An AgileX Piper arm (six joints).
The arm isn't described. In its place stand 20 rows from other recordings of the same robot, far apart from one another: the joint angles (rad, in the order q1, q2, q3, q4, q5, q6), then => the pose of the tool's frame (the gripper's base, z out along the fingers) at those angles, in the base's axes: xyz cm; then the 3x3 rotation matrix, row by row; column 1 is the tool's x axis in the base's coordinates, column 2 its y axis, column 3 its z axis.
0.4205, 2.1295, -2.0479, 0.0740, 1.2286, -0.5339 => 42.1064, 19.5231, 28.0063; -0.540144, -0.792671, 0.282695; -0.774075, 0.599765, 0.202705; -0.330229, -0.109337, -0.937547
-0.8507, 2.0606, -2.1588, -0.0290, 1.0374, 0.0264 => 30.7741, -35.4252, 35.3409; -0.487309, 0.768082, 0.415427; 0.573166, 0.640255, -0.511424; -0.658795, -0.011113, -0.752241
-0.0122, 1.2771, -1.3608, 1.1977, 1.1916, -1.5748 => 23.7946, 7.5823, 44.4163; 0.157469, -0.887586, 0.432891; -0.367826, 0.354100, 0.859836; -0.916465, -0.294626, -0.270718
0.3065, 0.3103, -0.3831, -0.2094, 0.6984, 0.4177 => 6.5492, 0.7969, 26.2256; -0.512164, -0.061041, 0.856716; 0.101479, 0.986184, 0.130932; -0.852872, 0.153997, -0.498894
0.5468, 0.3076, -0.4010, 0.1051, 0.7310, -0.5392 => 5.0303, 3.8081, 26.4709; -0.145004, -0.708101, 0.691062; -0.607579, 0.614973, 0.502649; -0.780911, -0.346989, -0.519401
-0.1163, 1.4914, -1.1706, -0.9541, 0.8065, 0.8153 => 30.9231, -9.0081, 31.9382; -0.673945, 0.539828, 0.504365; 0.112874, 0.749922, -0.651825; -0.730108, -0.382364, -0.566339
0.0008, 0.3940, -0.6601, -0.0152, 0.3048, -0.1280 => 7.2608, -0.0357, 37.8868; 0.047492, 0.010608, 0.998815; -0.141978, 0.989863, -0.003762; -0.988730, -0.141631, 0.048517
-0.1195, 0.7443, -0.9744, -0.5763, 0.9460, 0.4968 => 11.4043, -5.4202, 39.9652; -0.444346, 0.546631, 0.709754; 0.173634, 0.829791, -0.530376; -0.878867, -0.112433, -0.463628
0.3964, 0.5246, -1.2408, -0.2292, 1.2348, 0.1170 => 2.0658, -1.2513, 45.7112; -0.386323, -0.181305, 0.904369; -0.119113, 0.982087, 0.146004; -0.914640, -0.051317, -0.400999
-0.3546, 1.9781, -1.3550, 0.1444, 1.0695, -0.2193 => 35.2305, -11.8196, 16.7637; -0.978744, 0.204482, 0.015746; 0.204790, 0.970303, 0.128735; 0.011046, 0.129224, -0.991554
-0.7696, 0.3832, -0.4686, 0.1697, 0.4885, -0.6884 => 6.4024, -5.1990, 30.1460; -0.515863, 0.436757, 0.736972; -0.211705, 0.768598, -0.603688; -0.830100, -0.467441, -0.304027
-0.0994, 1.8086, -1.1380, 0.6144, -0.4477, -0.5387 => 40.7349, -6.3446, 25.0254; -0.197423, 0.344596, 0.917757; 0.046682, 0.938425, -0.342314; -0.979206, -0.024738, -0.201353
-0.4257, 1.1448, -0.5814, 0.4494, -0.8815, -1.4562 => 19.8541, -12.3521, 33.0398; -0.492570, 0.559561, 0.666533; -0.724454, 0.160743, -0.670320; -0.482225, -0.813052, 0.326199
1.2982, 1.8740, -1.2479, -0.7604, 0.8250, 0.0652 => 14.5549, 34.9531, 19.7919; 0.160612, -0.805208, 0.570827; -0.983483, -0.081656, 0.161537; -0.083459, -0.587344, -0.805023
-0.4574, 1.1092, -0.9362, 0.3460, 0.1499, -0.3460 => 22.5496, -10.5856, 37.3014; -0.203283, 0.396049, 0.895445; 0.096071, 0.918195, -0.384302; -0.974395, 0.007904, -0.224702
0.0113, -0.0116, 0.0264, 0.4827, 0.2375, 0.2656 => 5.5142, 1.0562, 18.5888; -0.182685, 0.004526, 0.983161; 0.665799, 0.736365, 0.120325; -0.723421, 0.676569, -0.137537
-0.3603, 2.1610, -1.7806, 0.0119, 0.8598, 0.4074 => 44.2522, -16.5841, 20.1544; -0.641814, 0.664431, 0.382891; 0.672800, 0.727474, -0.134617; -0.367987, 0.171210, -0.913932
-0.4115, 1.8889, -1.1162, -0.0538, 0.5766, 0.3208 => 32.9542, -14.6728, 15.0792; -0.728989, 0.630226, 0.267190; 0.615014, 0.774389, -0.148592; -0.300555, 0.056003, -0.952119
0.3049, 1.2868, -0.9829, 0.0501, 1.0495, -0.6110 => 22.2849, 7.4276, 28.5753; -0.585247, -0.763421, 0.273265; -0.763442, 0.632343, 0.131527; -0.273208, -0.131646, -0.952904
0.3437, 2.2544, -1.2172, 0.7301, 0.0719, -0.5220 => 39.4792, 14.5929, 4.9719; -0.851259, -0.190072, 0.489113; -0.086821, 0.970263, 0.225944; -0.517514, 0.149872, -0.842448
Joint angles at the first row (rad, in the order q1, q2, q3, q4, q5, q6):
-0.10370, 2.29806, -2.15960, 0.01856, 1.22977, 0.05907
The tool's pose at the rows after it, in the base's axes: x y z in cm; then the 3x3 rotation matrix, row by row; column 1 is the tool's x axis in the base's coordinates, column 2 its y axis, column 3 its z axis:
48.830, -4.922, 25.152; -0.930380, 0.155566, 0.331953; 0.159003, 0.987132, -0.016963; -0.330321, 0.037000, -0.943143
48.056, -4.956, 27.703; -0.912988, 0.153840, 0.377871; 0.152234, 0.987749, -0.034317; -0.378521, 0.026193, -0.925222
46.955, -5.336, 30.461; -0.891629, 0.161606, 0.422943; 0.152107, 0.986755, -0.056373; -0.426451, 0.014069, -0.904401
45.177, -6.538, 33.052; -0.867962, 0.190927, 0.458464; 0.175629, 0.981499, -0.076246; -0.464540, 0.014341, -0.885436
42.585, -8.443, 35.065; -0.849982, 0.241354, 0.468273; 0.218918, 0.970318, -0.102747; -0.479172, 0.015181, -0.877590
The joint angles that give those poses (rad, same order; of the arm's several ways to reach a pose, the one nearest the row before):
-0.10370, 2.26194, -2.17227, 0.01856, 1.22999, 0.05568
-0.10371, 2.20888, -2.17128, 0.00529, 1.23126, 0.05518
-0.11142, 2.14946, -2.16913, -0.00952, 1.23694, 0.05517
-0.14157, 2.07165, -2.13327, -0.01143, 1.23639, 0.05518
-0.19346, 1.97629, -2.05561, -0.01143, 1.23746, 0.05519

